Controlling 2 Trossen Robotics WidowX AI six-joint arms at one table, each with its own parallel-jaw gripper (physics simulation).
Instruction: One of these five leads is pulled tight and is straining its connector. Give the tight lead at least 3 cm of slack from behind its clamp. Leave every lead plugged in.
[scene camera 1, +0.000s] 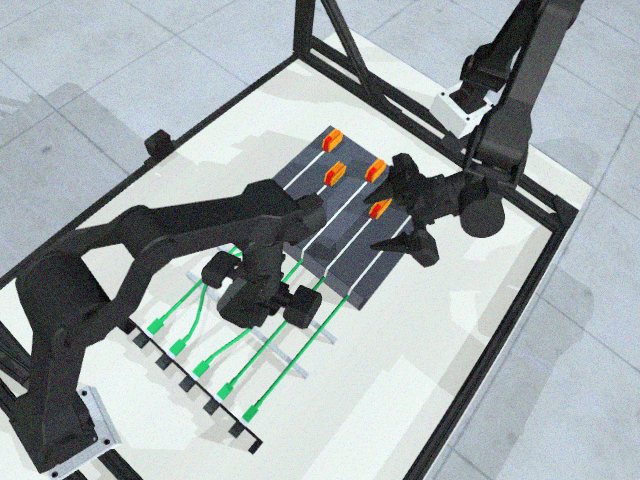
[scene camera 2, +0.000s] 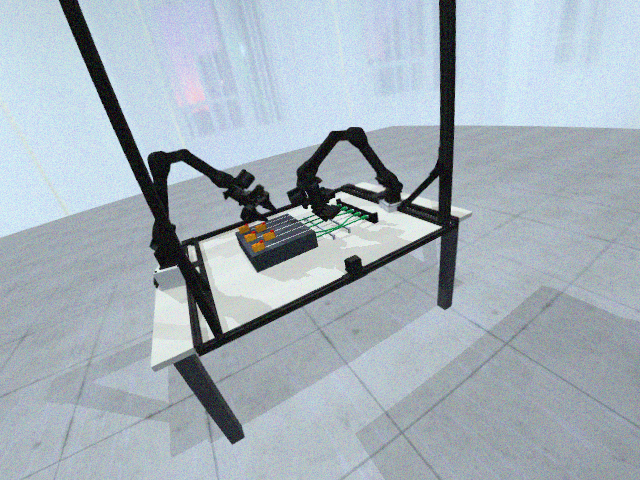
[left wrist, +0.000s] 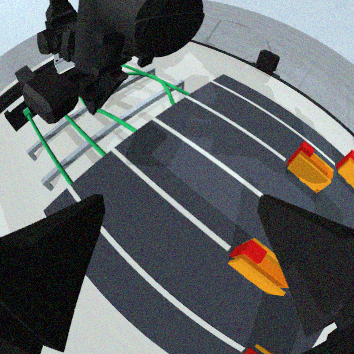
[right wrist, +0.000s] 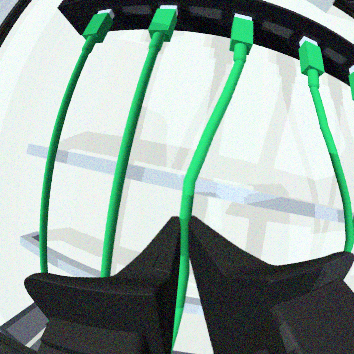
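My left gripper (scene camera 1: 367, 224) is open and there's nothing in it; you'd also find that gripper at (scene camera 2: 272, 215) and at (left wrist: 184, 203). My right gripper's in view too, at (scene camera 1: 259, 318), and it shows again at (left wrist: 93, 111) and (right wrist: 182, 222). And there's a lead (right wrist: 211, 126).
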